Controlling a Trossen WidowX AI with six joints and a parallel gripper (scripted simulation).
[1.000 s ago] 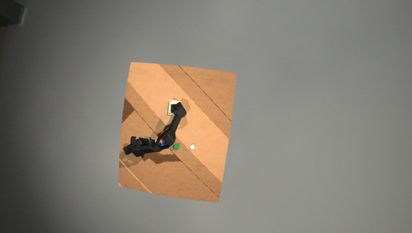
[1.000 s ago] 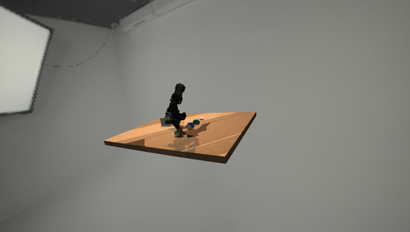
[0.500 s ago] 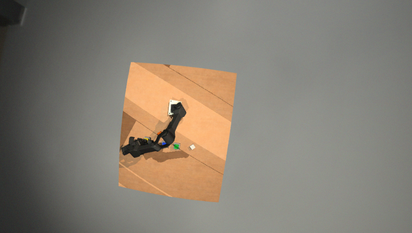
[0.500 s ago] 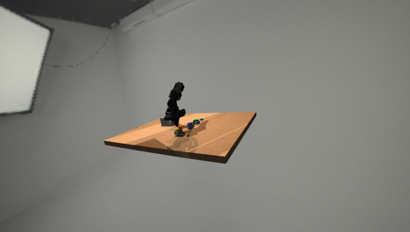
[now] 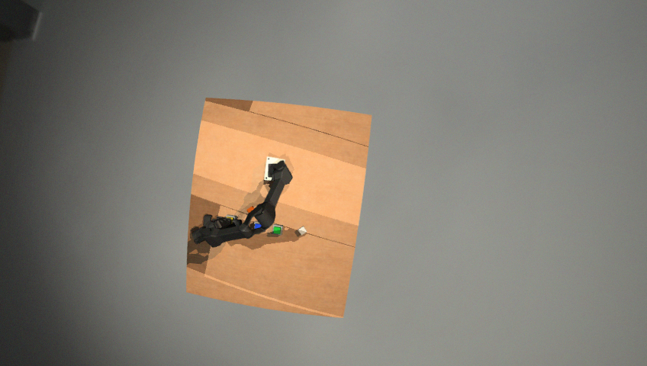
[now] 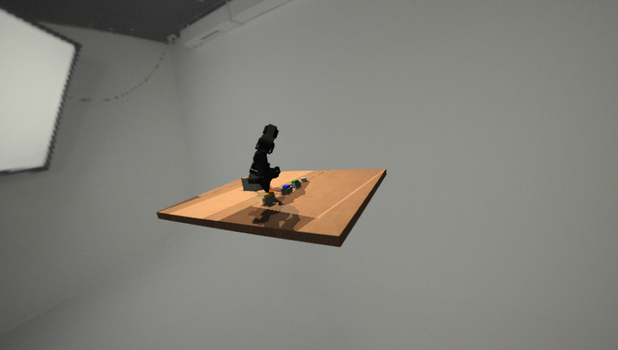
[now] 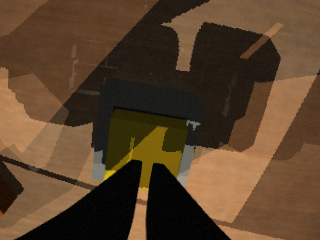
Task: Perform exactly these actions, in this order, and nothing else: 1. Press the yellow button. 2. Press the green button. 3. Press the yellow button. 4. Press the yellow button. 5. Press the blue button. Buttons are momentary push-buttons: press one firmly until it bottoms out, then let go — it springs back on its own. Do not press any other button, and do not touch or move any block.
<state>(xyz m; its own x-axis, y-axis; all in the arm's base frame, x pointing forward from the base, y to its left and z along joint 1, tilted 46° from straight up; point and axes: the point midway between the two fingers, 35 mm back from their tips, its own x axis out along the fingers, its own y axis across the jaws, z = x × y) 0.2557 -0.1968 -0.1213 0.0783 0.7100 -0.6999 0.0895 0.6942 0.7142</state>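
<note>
Right now the yellow button is 2 cm below my gripper tip. From my gripper tip the other things lie so: green button: 25 cm to the left, 3 cm ahead, 2 cm below; orange block: 11 cm to the left, 6 cm behind, 4 cm below; blue button: 15 cm to the left, 2 cm below, 2 cm ahead.
</note>
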